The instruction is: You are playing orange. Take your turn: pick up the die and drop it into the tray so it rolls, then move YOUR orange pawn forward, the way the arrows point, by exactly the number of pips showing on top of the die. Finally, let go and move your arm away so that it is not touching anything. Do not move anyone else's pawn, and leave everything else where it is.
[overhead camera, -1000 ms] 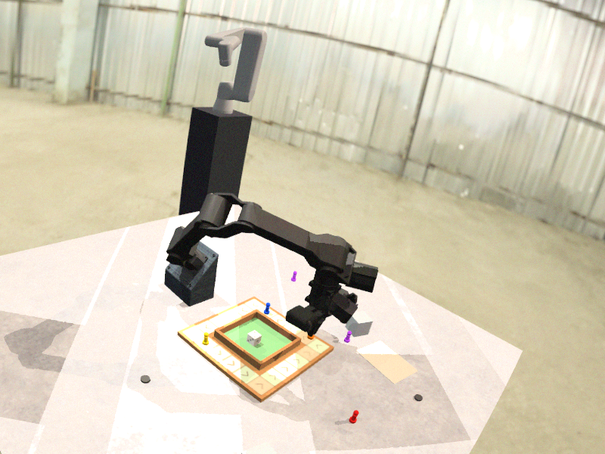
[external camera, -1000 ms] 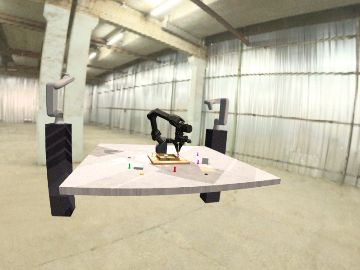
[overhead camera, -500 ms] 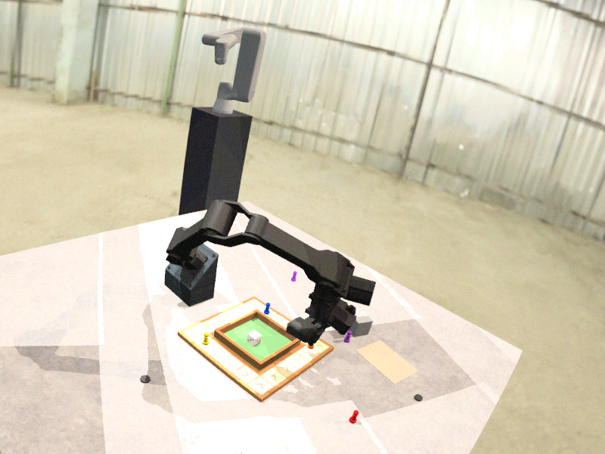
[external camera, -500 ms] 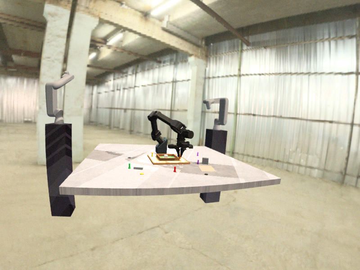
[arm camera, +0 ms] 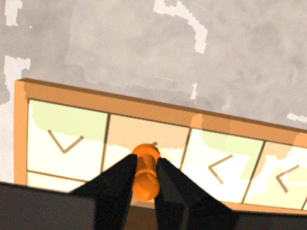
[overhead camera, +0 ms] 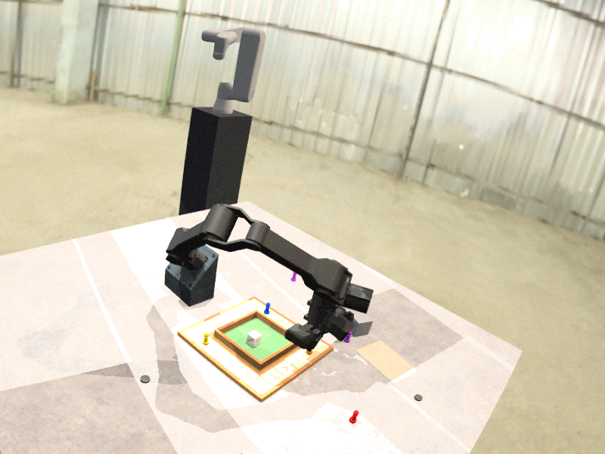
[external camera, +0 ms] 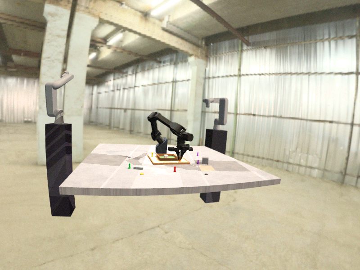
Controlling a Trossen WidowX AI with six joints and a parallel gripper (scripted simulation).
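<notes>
Right now my gripper tip is 10 mm below the orange pawn. Round my gripper tip: white die 110 mm behind, 80 mm to the right; then blue pawn 190 mm behind, 40 mm to the left; then red pawn 210 mm ahead, 90 mm to the right, 10 mm below.
</notes>
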